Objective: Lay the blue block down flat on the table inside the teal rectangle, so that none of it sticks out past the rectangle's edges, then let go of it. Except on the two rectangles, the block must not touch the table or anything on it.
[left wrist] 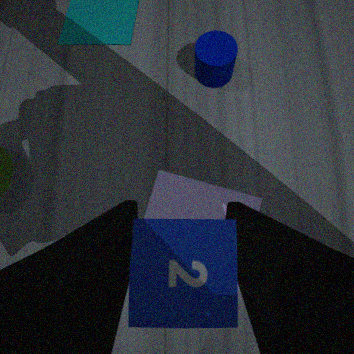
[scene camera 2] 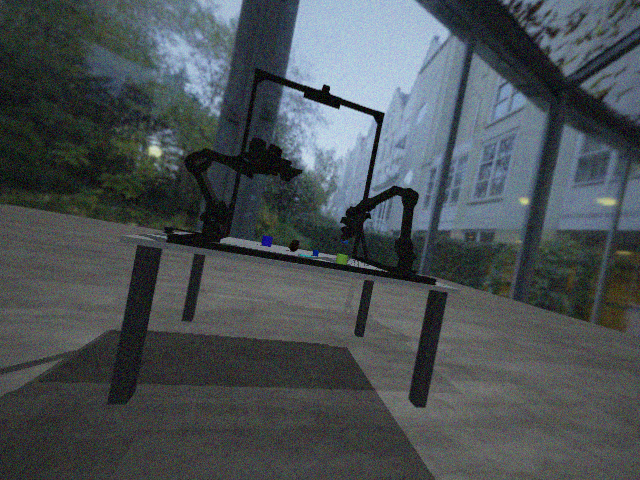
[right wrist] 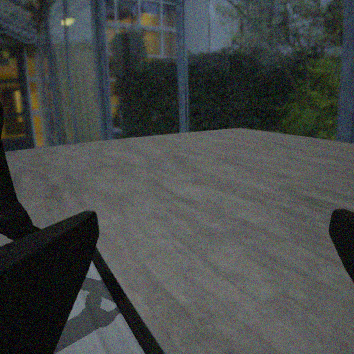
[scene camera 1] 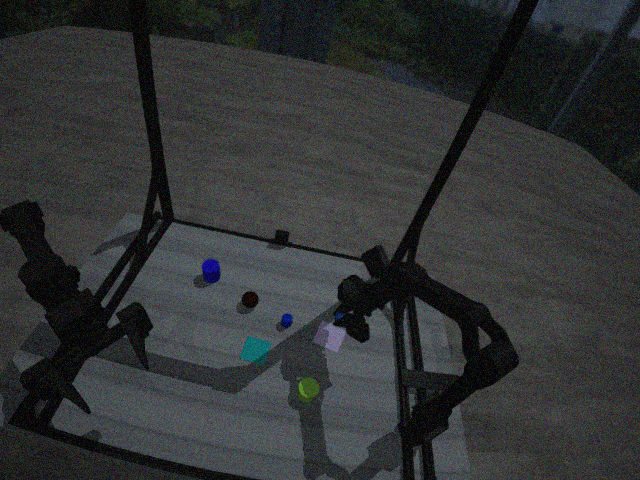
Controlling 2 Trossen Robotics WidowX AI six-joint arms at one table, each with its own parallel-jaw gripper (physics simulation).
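Places are measured from the left arm's base along level axes (x ahead, y left, z up), in millimetres.
Where they show: left gripper, between the fingertips: (left wrist: 181, 212) (scene camera 2: 341, 241) (scene camera 1: 334, 319); right gripper, between the fingertips: (scene camera 2: 297, 167) (right wrist: 214, 222) (scene camera 1: 119, 390); left arm's base, origin of its link: (scene camera 2: 403, 271) (scene camera 1: 414, 432); right arm's base, origin of its link: (scene camera 2: 209, 236).
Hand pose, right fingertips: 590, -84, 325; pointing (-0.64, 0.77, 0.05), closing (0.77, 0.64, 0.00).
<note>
Each offset is from my right fingertips to the top centre of the thing, as dx, dy, dz. "pt": to the spot under its first point.
The blue block @[-438, -218, -225] (scene camera 1: 339, 316) (scene camera 2: 345, 241) (left wrist: 183, 273), marked with a 2, is between the fingers of my left gripper (scene camera 1: 343, 320) (left wrist: 181, 212), which is shut on it. Block and gripper are above the table near the lilac rectangle @[pt -436, -217, -343] (scene camera 1: 331, 338) (left wrist: 195, 195); in scene camera 2 the block shows above the table top. The teal rectangle @[pt -210, -203, -343] (scene camera 1: 254, 349) (scene camera 2: 308, 255) (left wrist: 102, 22) lies flat, left of the block in scene camera 1 and partly shadowed. My right gripper (scene camera 1: 117, 390) (right wrist: 214, 222) is open and empty over the left side of the table, far from the block.
A small blue cylinder @[-309, -279, -313] (scene camera 1: 286, 320) (scene camera 2: 315, 253) (left wrist: 215, 59) stands between the rectangles, slightly behind. A dark ball @[-206, -352, -294] (scene camera 1: 249, 299) (scene camera 2: 294, 245) and a bigger blue cylinder @[-87, -462, -290] (scene camera 1: 210, 271) (scene camera 2: 266, 241) are farther back. A green cylinder @[-334, -70, -300] (scene camera 1: 308, 389) (scene camera 2: 341, 258) (left wrist: 4, 170) stands in front. Dark frame posts rise at the sides.
</note>
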